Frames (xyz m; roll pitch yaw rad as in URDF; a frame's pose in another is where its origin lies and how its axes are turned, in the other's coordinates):
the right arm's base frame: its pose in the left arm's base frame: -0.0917 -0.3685 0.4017 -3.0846 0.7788 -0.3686
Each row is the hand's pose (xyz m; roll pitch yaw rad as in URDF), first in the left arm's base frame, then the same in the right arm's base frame.
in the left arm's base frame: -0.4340 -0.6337 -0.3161 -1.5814 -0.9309 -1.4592
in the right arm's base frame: 0.3449 0.4082 0.6459 2.9259 0.9167 2.2186
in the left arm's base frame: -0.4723 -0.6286 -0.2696 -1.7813 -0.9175 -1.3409
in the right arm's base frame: 0.2855 0.4168 0.6387 2.7845 0.9846 2.1745
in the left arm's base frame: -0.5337 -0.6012 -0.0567 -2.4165 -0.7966 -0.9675
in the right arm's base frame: 0.0882 0.4074 0.5347 2.1261 1.2096 1.8319
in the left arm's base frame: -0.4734 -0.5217 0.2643 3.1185 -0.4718 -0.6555
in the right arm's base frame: -0.1176 0.2976 0.2927 0.3993 1.2124 0.6034
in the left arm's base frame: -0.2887 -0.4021 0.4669 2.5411 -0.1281 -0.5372
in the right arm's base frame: -0.1680 0.1064 0.0682 -0.5008 0.9042 0.1984
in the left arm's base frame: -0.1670 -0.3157 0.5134 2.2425 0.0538 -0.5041
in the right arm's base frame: -0.1420 -0.0230 -0.0155 -0.8479 0.7253 0.1303
